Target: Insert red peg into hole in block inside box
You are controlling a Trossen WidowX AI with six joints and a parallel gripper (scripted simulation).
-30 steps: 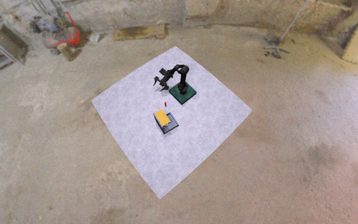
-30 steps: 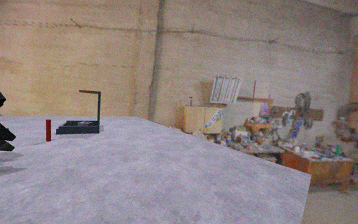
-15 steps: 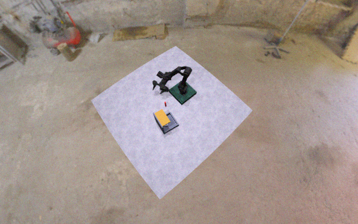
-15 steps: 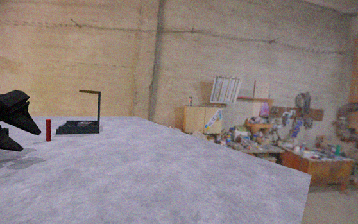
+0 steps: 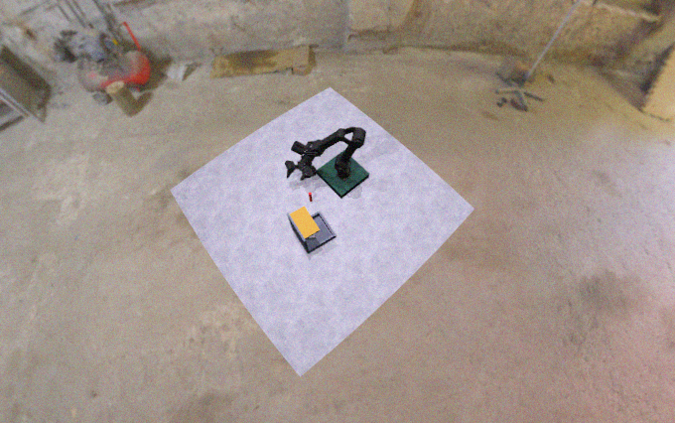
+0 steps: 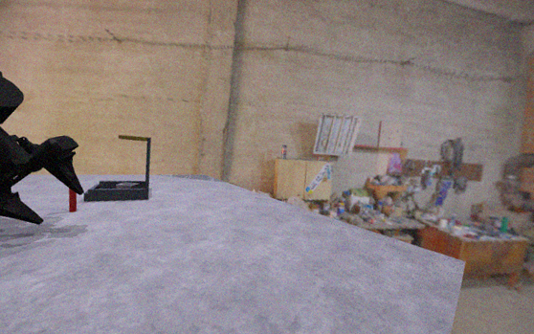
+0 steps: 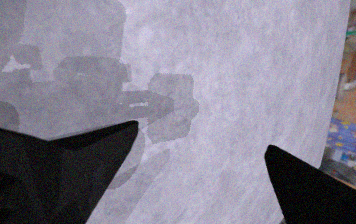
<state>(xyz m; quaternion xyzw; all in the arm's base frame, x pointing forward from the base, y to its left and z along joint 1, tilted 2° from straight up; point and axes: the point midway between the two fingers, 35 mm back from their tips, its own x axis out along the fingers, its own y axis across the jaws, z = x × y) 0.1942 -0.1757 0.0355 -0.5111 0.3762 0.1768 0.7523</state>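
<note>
Now: gripper tip 14 cm to the right of the red peg, 1 cm short of it and 1 cm above it. The rest, counted from my gripper tip: back wall: 27 cm to the left, 22 cm ahead, 6 cm above; roof: 28 cm to the left, 18 cm ahead, 15 cm above.
</note>
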